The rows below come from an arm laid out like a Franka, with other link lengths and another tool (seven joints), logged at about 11 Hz.
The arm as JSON. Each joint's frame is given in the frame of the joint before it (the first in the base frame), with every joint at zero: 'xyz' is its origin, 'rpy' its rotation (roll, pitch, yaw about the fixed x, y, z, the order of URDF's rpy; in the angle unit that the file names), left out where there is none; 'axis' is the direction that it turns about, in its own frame. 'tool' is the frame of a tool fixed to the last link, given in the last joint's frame.
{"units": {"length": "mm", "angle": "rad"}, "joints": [
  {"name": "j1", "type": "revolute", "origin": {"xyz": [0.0, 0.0, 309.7]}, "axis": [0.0, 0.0, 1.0]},
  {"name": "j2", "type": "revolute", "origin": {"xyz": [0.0, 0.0, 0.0], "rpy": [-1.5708, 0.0, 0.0]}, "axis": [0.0, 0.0, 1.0]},
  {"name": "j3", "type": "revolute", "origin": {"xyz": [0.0, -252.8, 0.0], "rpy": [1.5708, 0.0, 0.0]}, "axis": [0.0, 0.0, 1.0]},
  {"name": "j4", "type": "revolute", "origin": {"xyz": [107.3, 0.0, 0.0], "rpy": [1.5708, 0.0, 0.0]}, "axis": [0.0, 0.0, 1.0]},
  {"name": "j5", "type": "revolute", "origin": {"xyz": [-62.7, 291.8, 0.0], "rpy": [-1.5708, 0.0, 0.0]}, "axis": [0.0, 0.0, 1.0]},
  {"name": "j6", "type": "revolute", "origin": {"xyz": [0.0, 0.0, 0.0], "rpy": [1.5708, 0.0, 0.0]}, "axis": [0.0, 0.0, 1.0]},
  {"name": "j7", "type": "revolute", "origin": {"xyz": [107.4, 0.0, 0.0], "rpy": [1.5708, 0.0, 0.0]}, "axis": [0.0, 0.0, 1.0]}
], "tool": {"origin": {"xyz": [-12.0, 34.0, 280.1], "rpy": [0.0, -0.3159, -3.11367]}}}
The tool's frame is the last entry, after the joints.
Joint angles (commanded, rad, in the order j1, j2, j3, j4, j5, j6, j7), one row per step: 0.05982, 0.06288, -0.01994, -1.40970, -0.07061, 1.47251, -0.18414; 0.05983, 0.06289, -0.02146, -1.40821, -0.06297, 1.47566, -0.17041; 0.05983, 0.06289, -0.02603, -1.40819, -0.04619, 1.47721, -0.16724; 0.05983, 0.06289, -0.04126, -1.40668, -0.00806, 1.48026, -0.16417; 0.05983, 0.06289, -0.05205, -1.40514, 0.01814, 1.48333, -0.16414; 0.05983, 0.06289, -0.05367, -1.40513, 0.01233, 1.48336, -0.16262; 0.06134, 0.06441, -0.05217, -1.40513, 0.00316, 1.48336, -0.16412; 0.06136, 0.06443, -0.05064, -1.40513, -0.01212, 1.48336, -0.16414; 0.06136, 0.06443, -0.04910, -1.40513, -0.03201, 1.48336, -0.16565
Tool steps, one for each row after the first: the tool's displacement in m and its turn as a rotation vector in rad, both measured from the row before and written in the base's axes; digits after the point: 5 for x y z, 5 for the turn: 0.00057, 0.00154, 0.00047, 0.00773, -0.00525, -0.01424; 0.00009, 0.00252, -0.00068, 0.01647, -0.00115, -0.00597; 0.00045, 0.00328, -0.00071, 0.03711, -0.00370, -0.01435; 0.00084, 0.00209, 0.00005, 0.02545, -0.00430, -0.00813; -0.00009, -0.00249, 0.00020, -0.00586, -0.00007, -0.00373; 0.00022, -0.00111, -0.00047, -0.00914, 0.00144, 0.00357; 0.00004, -0.00361, 0.00056, -0.01510, -0.00013, 0.00002; 0.00009, -0.00493, 0.00084, -0.01971, -0.00019, 0.00103
